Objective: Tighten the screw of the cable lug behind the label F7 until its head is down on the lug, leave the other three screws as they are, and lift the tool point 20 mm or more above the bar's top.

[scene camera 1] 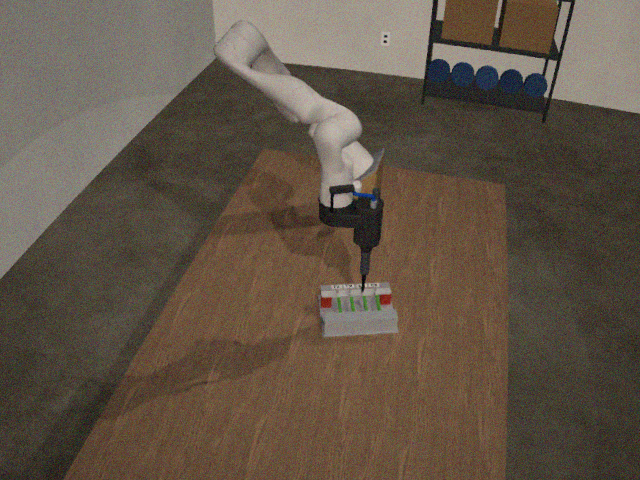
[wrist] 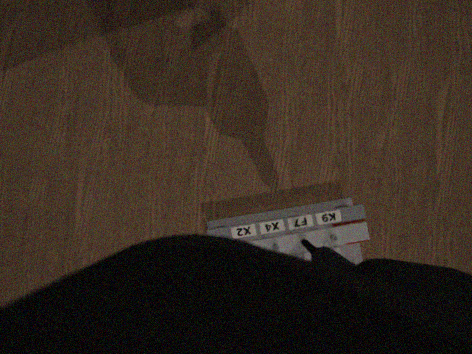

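Seen in the pictures: hand, tool point: (scene camera 1: 362,291) (wrist: 304,242); arm's base, link origin: (scene camera 1: 362,168).
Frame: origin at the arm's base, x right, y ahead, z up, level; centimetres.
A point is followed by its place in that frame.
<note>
My gripper is a black powered screwdriver (scene camera 1: 362,290) {x -9.3, y 45.1, z -6.6 cm} (wrist: 303,242) {x -8.9, y 44.6, z -6.3 cm}, pointing down with a thin bit. The grey terminal bar (scene camera 1: 360,325) {x -10.9, y 55.0, z -8.6 cm} (wrist: 354,231) {x -14.7, y 42.7, z -7.4 cm} lies under it. In the wrist view the labels appear upside down: X2 (wrist: 243,230) {x -2.5, y 44.6, z -7.4 cm}, X4 (wrist: 272,226) {x -5.6, y 43.7, z -7.4 cm}, F7 (wrist: 300,221) {x -8.5, y 42.6, z -7.4 cm} and K9 (wrist: 328,216) {x -11.5, y 41.5, z -7.4 cm}. The bit tip covers the screw place beside F7; that screw is hidden. The K9 screw (wrist: 333,237) {x -12.1, y 43.6, z -6.6 cm} and the X4 screw (wrist: 275,245) {x -6.1, y 45.5, z -6.7 cm} show beside the bit. The X2 screw is hidden by the dark tool body. Tip contact and screw heights cannot be told.
The bar stands on a wooden table (scene camera 1: 439,387) {x -31.8, y 66.4, z -11.6 cm}, with green strips and red end pieces (scene camera 1: 326,302) {x -0.9, y 48.9, z -9.4 cm} (scene camera 1: 385,299) {x -15.2, y 44.0, z -9.4 cm} on its front side. A tan block (scene camera 1: 368,183) {x -3.3, y 7.4, z 0.0 cm} shows partly behind the arm. A dark shelf rack (scene camera 1: 480,98) stands far back on the floor.
</note>
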